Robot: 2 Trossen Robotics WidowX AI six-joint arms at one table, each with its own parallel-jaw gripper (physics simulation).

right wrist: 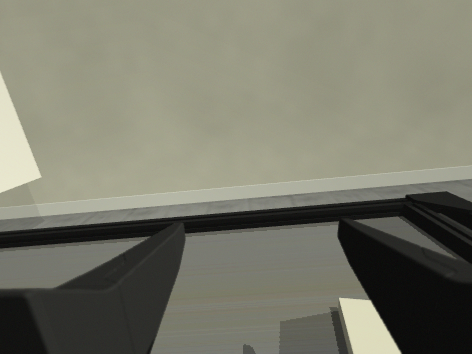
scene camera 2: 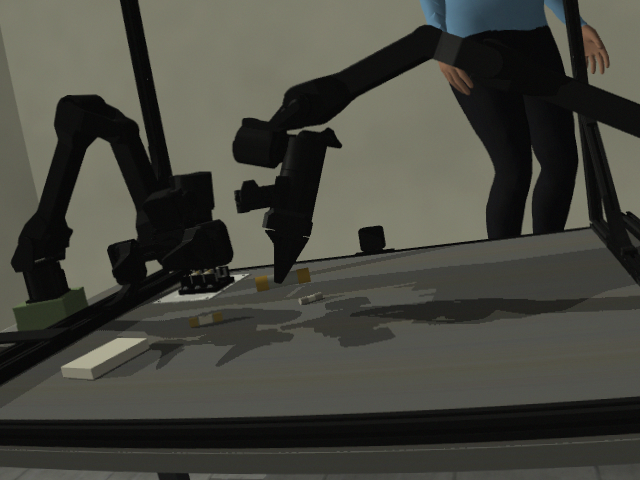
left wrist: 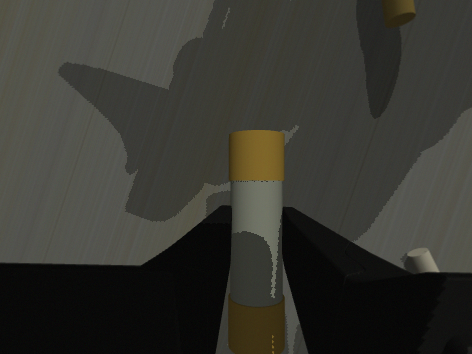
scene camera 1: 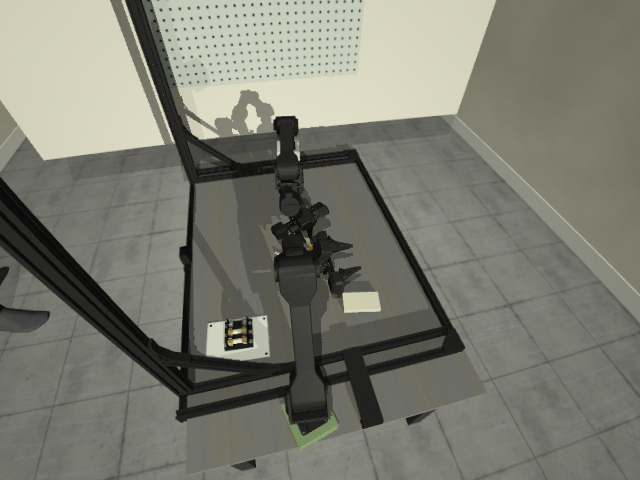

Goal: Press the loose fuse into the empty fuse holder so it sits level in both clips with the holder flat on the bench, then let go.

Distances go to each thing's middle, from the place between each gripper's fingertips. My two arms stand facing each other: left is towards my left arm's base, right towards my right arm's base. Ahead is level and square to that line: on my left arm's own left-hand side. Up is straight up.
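From my right hand: pale flat block [scene camera 2: 101, 360], 12 cm below, 8 cm to the right of it, 1 cm ahead of it; yellow-capped fuse [left wrist: 256, 305], 6 cm below, 13 cm to the left of it, 14 cm behind it.
From my left hand: yellow-capped fuse, 1 cm to the left of it; pale flat block, 5 cm below, 14 cm ahead of it, 21 cm to the right of it.
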